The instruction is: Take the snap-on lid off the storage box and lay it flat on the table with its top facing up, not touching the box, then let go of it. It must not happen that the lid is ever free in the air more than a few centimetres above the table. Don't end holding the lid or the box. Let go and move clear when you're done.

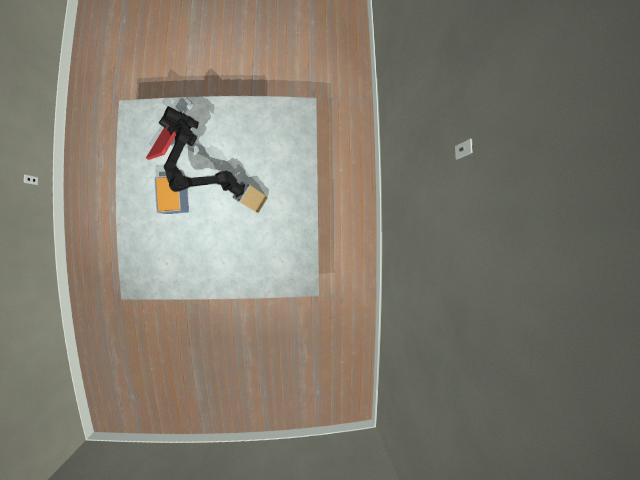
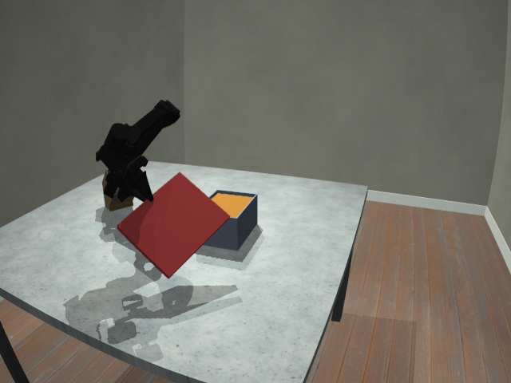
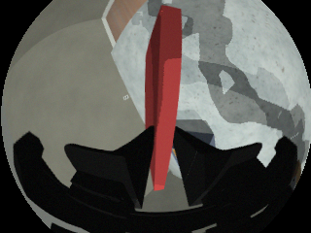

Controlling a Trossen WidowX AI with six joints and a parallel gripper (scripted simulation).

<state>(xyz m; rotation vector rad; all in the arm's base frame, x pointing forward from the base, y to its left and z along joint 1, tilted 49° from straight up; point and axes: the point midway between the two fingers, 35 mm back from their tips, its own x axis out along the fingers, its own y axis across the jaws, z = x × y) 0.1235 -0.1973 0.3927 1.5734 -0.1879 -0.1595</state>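
Right now my hand is 9 cm short of the red lid, 6 cm above it and 3 cm to the left of it. Round my hand: storage box (25 cm to the left, 19 cm ahead, 18 cm below).
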